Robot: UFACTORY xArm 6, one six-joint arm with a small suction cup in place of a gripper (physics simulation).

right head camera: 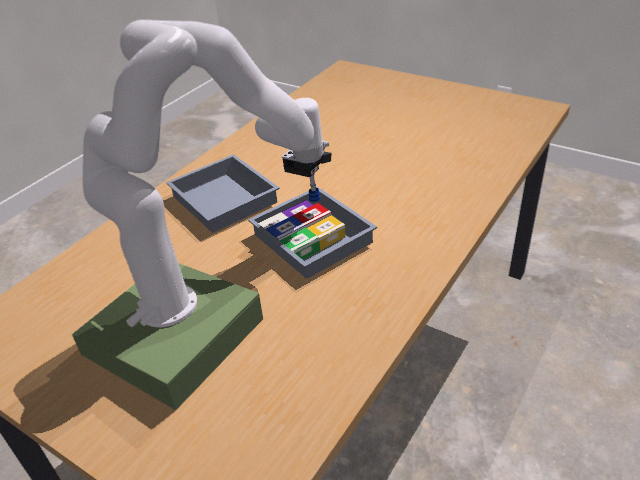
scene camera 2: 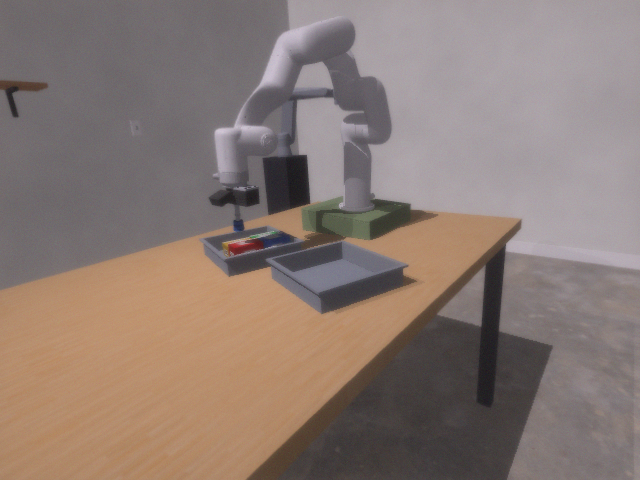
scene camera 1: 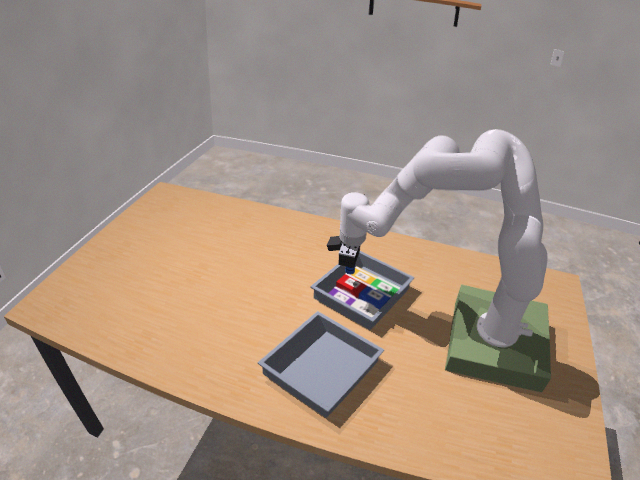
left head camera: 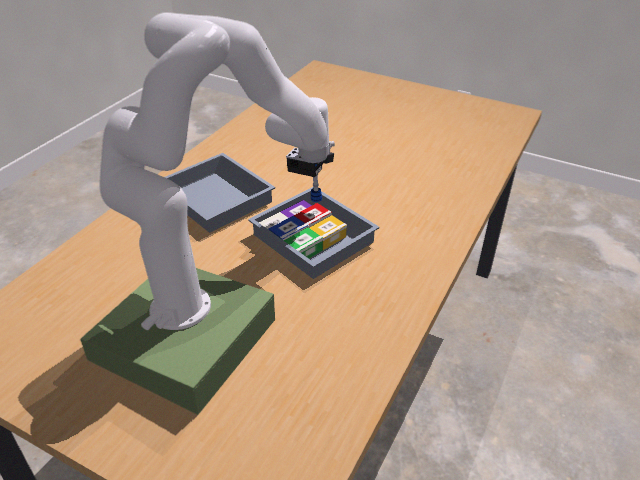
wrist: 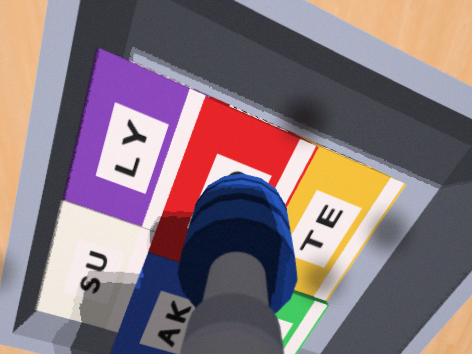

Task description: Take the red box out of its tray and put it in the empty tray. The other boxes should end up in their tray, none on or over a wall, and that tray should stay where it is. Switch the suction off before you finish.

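Seen in the pictures: end effector, tool point: [right head camera: 314,198] [scene camera 2: 239,229] [scene camera 1: 350,271] [left head camera: 316,198] [wrist: 240,218]; arm's base, origin of the base link: [right head camera: 168,306] [scene camera 2: 356,207] [scene camera 1: 497,329] [left head camera: 180,308].
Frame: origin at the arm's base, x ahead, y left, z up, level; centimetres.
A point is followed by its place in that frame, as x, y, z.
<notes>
The red box [left head camera: 321,207] @[48.3, -9.3, -1.9] [right head camera: 322,208] @[47.9, -9.7, -1.8] [scene camera 1: 343,282] @[47.4, -7.7, -1.8] [scene camera 2: 245,248] @[46.8, -6.2, -2.6] [wrist: 240,127] @[48.4, -8.9, -1.8] lies in its tray [left head camera: 343,257] @[37.0, -20.8, -6.0] [right head camera: 341,256] @[37.6, -21.1, -6.1] [scene camera 1: 336,308] @[47.3, -0.1, -5.9] [scene camera 2: 248,264] @[50.5, -1.4, -5.1] [wrist: 47,90] @[49.6, -0.7, -2.1], between the purple box [wrist: 102,90] @[49.7, -2.2, -3.8] and the yellow box [wrist: 345,167] @[46.4, -14.4, -2.8]. The white box [wrist: 62,235] @[41.6, 1.1, -3.7], blue box [wrist: 132,300] @[38.7, -3.3, -1.8] and green box [wrist: 316,304] @[37.9, -13.9, -2.5] lie in the same tray. My suction cup [left head camera: 315,198] [right head camera: 314,198] [scene camera 1: 350,270] [scene camera 2: 238,227] hangs low above the red box, apart from it and holding nothing. In the wrist view, the cup hides part of the red, blue and green boxes. The other tray [left head camera: 235,213] @[39.3, 11.8, -5.0] [right head camera: 242,212] @[40.4, 11.4, -5.1] [scene camera 1: 294,391] @[49.1, 32.7, -4.8] [scene camera 2: 361,292] @[50.3, 32.2, -5.4] is empty.
The empty tray stands beside the full one, with a narrow gap between them. The arm's green base block [left head camera: 232,335] @[-2.2, -14.2, 0.9] [right head camera: 217,335] @[-1.9, -15.2, 0.6] [scene camera 1: 496,377] @[-1.3, 13.1, -5.0] [scene camera 2: 336,226] @[12.5, -0.2, -4.0] stands on the table [left head camera: 413,155] @[92.8, -19.6, -7.1] [scene camera 1: 180,284] @[97.6, 5.7, -7.1] near both trays.
</notes>
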